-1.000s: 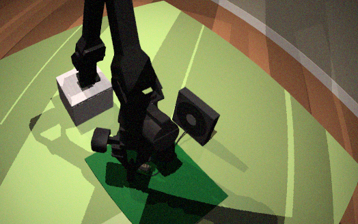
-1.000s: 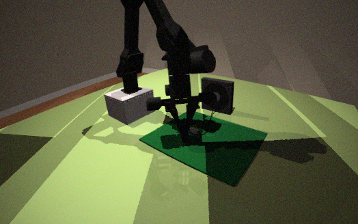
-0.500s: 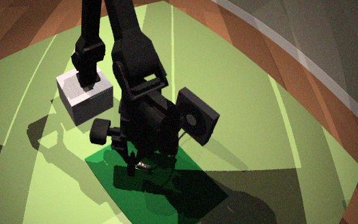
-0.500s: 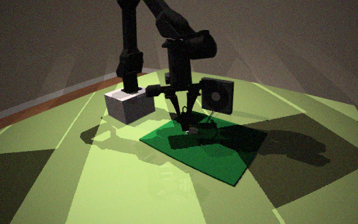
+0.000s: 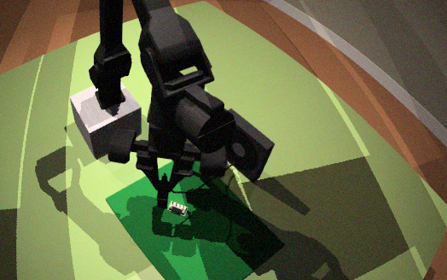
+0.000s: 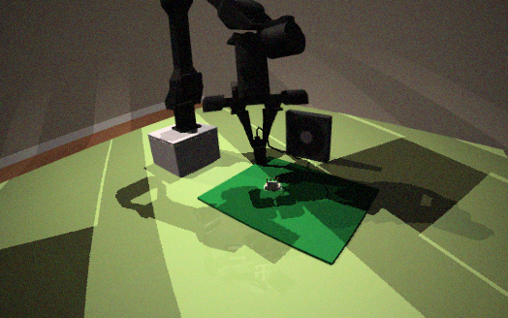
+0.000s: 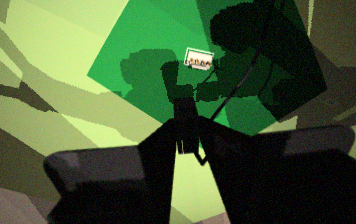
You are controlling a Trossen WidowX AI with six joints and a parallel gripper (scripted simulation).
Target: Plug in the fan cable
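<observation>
Now: gripper tip 50 mm short of the board, 40 mm to the right of it and 120 mm above it. Round my gripper tip: dark fan plug: 10 mm ahead; then black square fan: 40 mm behind, 200 mm to the left, 50 mm below.
</observation>
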